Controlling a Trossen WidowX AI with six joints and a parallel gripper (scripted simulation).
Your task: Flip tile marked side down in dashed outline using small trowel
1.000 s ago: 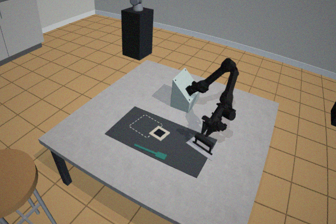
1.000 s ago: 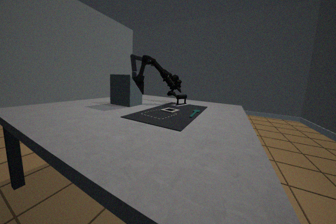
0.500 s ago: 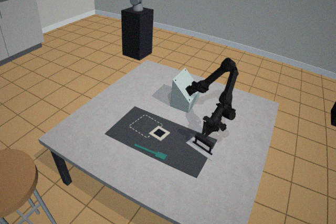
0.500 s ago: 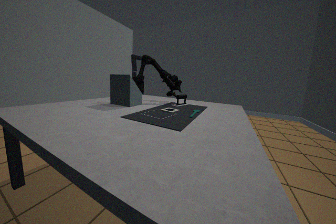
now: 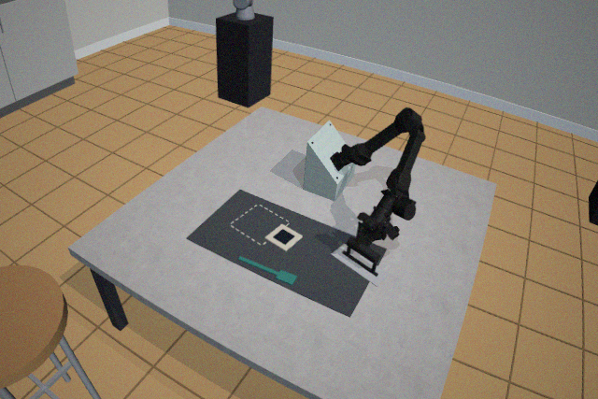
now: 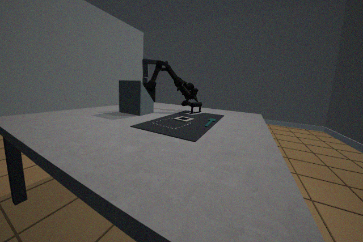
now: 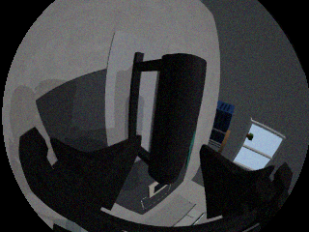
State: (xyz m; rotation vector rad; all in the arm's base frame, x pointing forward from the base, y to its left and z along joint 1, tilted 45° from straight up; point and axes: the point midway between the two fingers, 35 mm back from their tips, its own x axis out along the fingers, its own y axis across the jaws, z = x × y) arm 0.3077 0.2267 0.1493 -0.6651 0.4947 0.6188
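The black-handled tool lies 3 cm below my gripper tip. The rest, counted from my gripper tip: green flat tool: 20 cm ahead, 21 cm to the right, 7 cm below; then tile: 4 cm ahead, 27 cm to the right, 7 cm below; then dark mat: 6 cm ahead, 24 cm to the right, 9 cm below.
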